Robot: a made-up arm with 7 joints.
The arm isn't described. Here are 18 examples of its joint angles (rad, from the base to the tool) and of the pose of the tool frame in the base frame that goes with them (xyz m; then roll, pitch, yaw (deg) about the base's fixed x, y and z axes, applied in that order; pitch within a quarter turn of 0, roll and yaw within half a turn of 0).
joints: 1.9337 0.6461 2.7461 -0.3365 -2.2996 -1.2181 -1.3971
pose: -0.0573 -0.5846 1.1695 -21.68 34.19 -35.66
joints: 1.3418 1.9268 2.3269 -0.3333 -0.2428 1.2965 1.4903
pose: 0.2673 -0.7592 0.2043 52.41 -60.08 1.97
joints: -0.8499 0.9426 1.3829 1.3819 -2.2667 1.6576 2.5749
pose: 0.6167 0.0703 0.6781 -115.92 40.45 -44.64
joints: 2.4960 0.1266 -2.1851 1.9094 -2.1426 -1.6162 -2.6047
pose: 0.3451 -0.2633 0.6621 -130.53 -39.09 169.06
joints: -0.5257 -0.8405 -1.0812 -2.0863 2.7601 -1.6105 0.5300
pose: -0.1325 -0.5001 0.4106 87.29 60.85 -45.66
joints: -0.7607 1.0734 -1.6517 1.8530 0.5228 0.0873 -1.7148
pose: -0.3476 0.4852 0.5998 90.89 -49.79 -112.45
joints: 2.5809 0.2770 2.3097 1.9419 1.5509 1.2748 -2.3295
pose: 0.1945 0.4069 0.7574 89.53 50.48 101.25
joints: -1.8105 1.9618 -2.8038 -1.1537 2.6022 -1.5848 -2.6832
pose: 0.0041 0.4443 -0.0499 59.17 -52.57 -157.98
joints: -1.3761 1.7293 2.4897 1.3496 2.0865 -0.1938 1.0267
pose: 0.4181 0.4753 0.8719 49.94 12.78 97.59
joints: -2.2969 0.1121 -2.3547 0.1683 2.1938 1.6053 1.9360
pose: -0.1807 0.0694 1.3508 -90.28 -18.52 42.06
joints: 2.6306 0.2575 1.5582 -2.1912 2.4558 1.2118 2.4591
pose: 0.2956 -0.3134 0.4769 -166.18 40.92 -122.14
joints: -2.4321 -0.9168 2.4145 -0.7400 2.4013 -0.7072 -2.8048
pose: 0.2183 -0.4931 1.2001 23.31 29.78 37.75
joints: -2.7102 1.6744 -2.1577 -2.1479 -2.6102 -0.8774 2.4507
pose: 0.0535 0.3740 0.1655 148.58 -24.22 146.47
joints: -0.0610 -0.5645 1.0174 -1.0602 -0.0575 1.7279 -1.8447
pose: -0.5802 0.2762 0.9617 5.96 -20.53 68.93
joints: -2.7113 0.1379 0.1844 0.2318 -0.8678 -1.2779 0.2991
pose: -0.0925 0.1829 1.3656 29.67 -43.34 166.18
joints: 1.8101 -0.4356 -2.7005 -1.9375 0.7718 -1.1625 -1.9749
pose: -0.3242 -0.2447 0.7592 -139.69 -23.17 104.98
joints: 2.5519 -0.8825 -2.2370 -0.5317 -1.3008 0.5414 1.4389
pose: 0.3843 0.4896 1.1825 -70.83 14.71 -24.00
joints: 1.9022 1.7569 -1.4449 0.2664 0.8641 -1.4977 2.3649
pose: -0.2370 -0.7499 0.4140 -38.72 25.47 125.84
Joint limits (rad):
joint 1: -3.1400..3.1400
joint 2: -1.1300..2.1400
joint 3: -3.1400..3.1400
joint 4: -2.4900..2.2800
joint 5: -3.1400..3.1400
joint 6: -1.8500..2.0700
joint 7: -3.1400..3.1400
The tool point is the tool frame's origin. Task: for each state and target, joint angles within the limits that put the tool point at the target. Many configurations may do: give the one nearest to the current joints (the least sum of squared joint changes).
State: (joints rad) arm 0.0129 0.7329 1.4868 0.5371 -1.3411 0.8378 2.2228
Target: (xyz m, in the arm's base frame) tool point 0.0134 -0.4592 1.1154
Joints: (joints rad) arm 0.1315 0.3891 1.9205 0.9622 -1.2368 1.2050 2.1472
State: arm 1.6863 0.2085 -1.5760 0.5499 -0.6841 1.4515 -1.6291
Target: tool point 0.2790 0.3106 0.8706
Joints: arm 1.2439 0.1601 -2.0209 1.4097 -0.6489 1.8486 -1.5162
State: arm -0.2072 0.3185 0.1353 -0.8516 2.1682 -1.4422 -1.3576
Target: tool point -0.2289 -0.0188 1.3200
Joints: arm -0.3288 0.2475 -0.0757 -0.8568 2.2105 -1.3722 -1.3540
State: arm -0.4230 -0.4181 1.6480 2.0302 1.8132 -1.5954 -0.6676
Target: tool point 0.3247 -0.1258 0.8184
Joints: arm -0.7350 -0.4821 1.0214 1.8758 1.7650 -1.7254 -0.6495
